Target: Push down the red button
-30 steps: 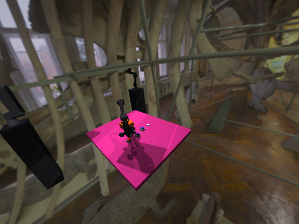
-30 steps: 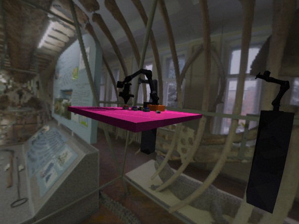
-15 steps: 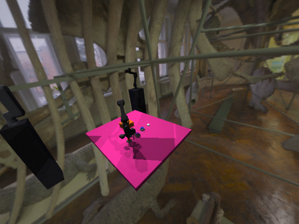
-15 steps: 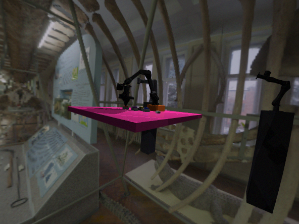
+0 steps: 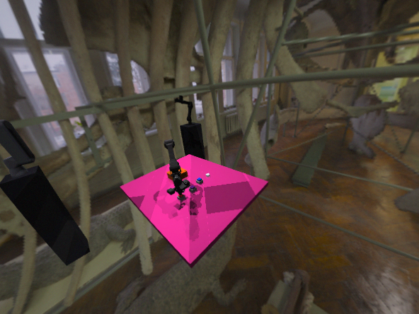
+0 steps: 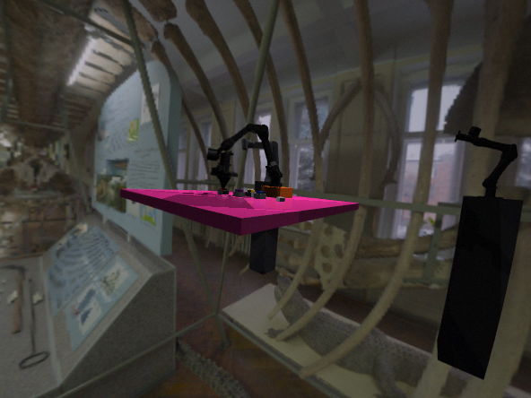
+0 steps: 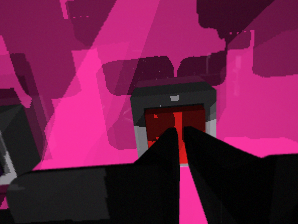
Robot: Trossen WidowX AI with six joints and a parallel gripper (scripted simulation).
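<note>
My gripper tip is 1 cm above the red button. Round my gripper tip: purple button (1 cm behind, 13 cm to the left); then blue button (6 cm behind, 25 cm to the left).
</note>
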